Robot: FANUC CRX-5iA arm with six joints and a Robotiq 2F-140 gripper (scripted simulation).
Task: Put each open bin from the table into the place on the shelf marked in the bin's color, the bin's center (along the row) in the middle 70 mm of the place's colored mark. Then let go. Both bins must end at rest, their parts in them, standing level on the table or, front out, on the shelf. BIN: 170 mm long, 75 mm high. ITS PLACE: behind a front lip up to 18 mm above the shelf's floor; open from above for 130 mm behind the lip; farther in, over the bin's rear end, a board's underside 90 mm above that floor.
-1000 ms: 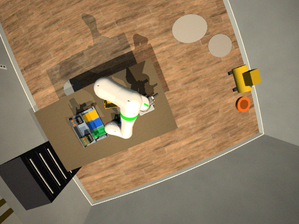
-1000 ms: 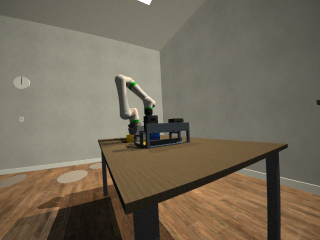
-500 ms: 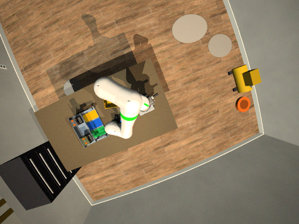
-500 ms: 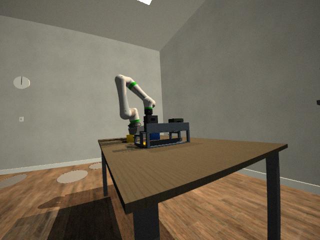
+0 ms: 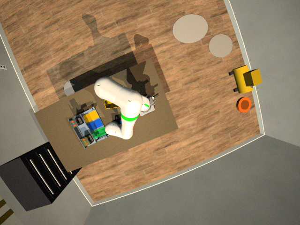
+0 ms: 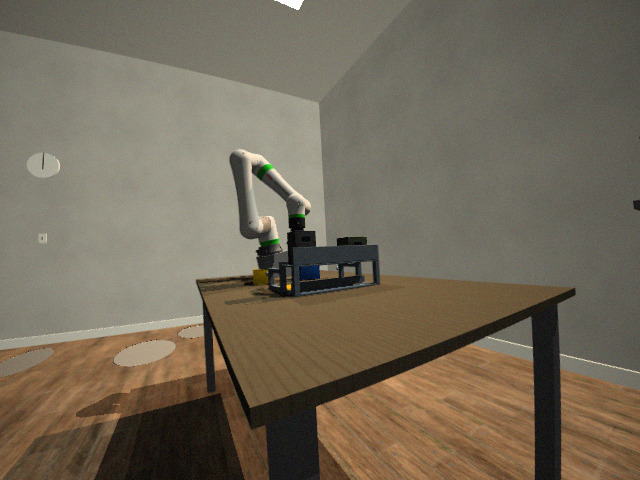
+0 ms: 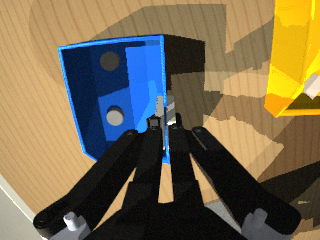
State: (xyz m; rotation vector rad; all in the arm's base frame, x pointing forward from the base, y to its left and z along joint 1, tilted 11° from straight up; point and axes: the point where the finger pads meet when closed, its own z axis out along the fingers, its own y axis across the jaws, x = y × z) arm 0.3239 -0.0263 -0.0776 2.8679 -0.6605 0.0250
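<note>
Right now the blue bin is 5 cm to the left of my hand, 4 cm below it and 2 cm ahead of it. Round my hand: yellow bin 20 cm to the right, 4 cm below, 3 cm behind; blue mark 32 cm ahead, 12 cm to the right, 7 cm below; green mark 34 cm ahead, 7 cm below, 1 cm to the right.
</note>
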